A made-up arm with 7 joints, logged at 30 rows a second.
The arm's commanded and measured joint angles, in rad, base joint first. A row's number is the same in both.
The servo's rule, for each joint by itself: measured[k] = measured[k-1] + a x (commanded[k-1-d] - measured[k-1]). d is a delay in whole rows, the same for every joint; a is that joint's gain. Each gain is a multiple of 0.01, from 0.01 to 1. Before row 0 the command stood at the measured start. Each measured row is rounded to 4 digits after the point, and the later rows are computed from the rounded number. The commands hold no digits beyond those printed.
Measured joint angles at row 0:
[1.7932 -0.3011 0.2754 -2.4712 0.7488 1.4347 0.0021]
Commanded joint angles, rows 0 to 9:
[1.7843 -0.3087 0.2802 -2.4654 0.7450 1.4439 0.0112]
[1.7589 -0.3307 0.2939 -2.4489 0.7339 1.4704 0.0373]
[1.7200 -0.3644 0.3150 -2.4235 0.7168 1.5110 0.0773]
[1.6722 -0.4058 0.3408 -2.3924 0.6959 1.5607 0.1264]
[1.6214 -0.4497 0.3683 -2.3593 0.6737 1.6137 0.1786]
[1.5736 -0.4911 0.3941 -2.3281 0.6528 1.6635 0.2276]
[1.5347 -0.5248 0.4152 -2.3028 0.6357 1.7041 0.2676]
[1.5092 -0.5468 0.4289 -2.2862 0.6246 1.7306 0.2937]
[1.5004 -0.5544 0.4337 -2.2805 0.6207 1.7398 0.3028]
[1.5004 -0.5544 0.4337 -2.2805 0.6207 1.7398 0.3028]
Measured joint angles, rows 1 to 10:
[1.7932 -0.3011 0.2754 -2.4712 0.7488 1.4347 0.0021]
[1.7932 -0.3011 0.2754 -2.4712 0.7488 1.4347 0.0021]
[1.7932 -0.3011 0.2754 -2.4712 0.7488 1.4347 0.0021]
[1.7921 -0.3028 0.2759 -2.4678 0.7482 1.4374 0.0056]
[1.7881 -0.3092 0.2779 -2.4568 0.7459 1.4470 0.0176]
[1.7799 -0.3219 0.2820 -2.4375 0.7412 1.4656 0.0403]
[1.7670 -0.3412 0.2885 -2.4113 0.7340 1.4932 0.0730]
[1.7495 -0.3662 0.2973 -2.3811 0.7244 1.5281 0.1131]
[1.7284 -0.3949 0.3079 -2.3504 0.7129 1.5674 0.1566]
[1.7052 -0.4248 0.3197 -2.3228 0.7005 1.6070 0.1988]
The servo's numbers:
d 3
a 0.12 0.23 0.11 0.58 0.16 0.29 0.38

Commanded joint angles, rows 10 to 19:
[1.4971 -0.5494 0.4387 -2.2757 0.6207 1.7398 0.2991]
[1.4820 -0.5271 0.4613 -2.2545 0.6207 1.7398 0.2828]
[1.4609 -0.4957 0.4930 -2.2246 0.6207 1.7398 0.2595]
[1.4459 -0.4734 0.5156 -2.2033 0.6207 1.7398 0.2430]
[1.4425 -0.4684 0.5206 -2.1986 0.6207 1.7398 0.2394]
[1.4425 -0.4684 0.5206 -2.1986 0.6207 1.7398 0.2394]
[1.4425 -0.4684 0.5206 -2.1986 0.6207 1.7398 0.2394]
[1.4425 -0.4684 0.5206 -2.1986 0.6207 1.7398 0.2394]
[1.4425 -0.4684 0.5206 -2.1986 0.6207 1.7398 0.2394]
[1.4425 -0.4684 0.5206 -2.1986 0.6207 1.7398 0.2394]
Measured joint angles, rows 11 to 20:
[1.6817 -0.4529 0.3317 -2.3016 0.6884 1.6428 0.2349]
[1.6599 -0.4762 0.3429 -2.2894 0.6776 1.6709 0.2607]
[1.6408 -0.4942 0.3529 -2.2842 0.6685 1.6909 0.2767]
[1.6236 -0.5069 0.3623 -2.2793 0.6609 1.7051 0.2852]
[1.6066 -0.5115 0.3732 -2.2649 0.6545 1.7152 0.2843]
[1.5891 -0.5079 0.3864 -2.2415 0.6491 1.7223 0.2749]
[1.5719 -0.5000 0.4006 -2.2193 0.6446 1.7274 0.2628]
[1.5564 -0.4927 0.4138 -2.2073 0.6408 1.7310 0.2539]
[1.5427 -0.4871 0.4255 -2.2023 0.6376 1.7336 0.2484]
[1.5307 -0.4828 0.4360 -2.2002 0.6349 1.7354 0.2450]

